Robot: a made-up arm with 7 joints.
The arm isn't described. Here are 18 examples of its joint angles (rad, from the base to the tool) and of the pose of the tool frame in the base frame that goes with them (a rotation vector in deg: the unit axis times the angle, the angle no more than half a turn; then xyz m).
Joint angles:
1: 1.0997 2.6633 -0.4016 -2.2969 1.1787 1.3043 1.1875
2: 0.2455 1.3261 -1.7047 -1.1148 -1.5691 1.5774 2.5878
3: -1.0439 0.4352 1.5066 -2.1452 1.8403 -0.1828 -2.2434
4: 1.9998 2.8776 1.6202 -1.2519 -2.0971 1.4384 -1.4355
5: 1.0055 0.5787 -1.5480 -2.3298 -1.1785 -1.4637 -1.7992
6: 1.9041 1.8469 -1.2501 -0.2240 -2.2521 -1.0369 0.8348
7: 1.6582 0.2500 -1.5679 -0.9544 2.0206 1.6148 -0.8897
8: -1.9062 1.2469 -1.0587 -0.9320 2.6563 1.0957 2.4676
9: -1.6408 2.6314 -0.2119 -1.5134 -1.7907 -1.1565 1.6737
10: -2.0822 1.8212 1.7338 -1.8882 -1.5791 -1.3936 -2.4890
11: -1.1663 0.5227 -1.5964 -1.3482 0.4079 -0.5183 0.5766
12: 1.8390 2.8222 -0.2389 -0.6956 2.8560 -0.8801 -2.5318
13: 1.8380 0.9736 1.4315 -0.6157 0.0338 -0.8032 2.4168
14: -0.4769 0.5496 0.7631 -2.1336 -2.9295 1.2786 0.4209
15: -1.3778 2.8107 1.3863 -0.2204 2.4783 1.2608 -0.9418
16: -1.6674 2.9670 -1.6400 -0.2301 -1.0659 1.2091 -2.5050
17: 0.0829 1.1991 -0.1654 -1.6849 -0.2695 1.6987 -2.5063
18: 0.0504 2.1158 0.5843 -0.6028 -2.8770 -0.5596 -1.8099
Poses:
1: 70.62 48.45 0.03 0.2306 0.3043 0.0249
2: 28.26 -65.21 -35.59 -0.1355 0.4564 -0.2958
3: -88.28 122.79 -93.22 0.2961 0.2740 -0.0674
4: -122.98 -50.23 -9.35 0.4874 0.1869 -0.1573
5: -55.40 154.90 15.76 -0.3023 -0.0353 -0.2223
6: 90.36 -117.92 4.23 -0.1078 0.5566 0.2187
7: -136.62 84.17 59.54 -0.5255 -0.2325 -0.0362
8: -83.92 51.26 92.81 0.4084 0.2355 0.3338
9: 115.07 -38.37 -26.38 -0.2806 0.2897 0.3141
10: 38.21 127.09 36.61 -0.1365 0.4308 0.0318
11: -57.44 -70.62 -83.26 0.4745 -0.0459 -0.2392
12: 115.28 42.82 -121.97 0.3794 0.4460 -0.1022
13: 35.11 -97.57 68.50 -0.3885 0.3901 0.2350
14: -139.32 -8.65 -66.13 0.2793 0.2717 -0.1311
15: -15.28 138.90 56.21 -0.4986 0.2722 0.2158
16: -96.54 98.21 -17.23 -0.4867 0.3562 0.0745
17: 22.78 106.92 -118.58 0.1932 0.3946 -0.2070
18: 60.06 -112.88 64.61 0.1169 0.4653 0.3590
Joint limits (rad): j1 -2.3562..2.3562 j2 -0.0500..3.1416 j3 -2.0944..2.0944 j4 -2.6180..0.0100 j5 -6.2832..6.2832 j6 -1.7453..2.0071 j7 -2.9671..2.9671
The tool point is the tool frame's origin. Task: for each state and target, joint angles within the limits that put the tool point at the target. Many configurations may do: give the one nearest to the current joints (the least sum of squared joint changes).
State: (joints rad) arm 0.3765 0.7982 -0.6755 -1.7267 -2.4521 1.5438 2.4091
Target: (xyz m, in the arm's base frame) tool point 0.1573 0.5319 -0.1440
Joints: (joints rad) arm 0.0221 1.4511 -0.4348 -0.9852 -2.4521 1.5438 2.4091
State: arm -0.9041 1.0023 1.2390 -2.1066 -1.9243 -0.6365 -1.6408
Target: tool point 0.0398 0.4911 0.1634
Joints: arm -0.8693 1.4106 1.5035 -1.4562 -1.9243 -0.6365 -1.6408
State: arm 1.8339 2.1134 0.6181 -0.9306 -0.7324 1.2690 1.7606
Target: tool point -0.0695 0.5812 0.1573
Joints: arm 1.9613 1.7454 0.6835 -0.3908 -0.7324 1.2690 1.7606
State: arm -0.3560 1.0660 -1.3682 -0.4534 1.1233 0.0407 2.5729
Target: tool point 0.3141 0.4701 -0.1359
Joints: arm -0.6911 1.3794 -1.2200 -0.8857 1.1233 0.0407 2.5729
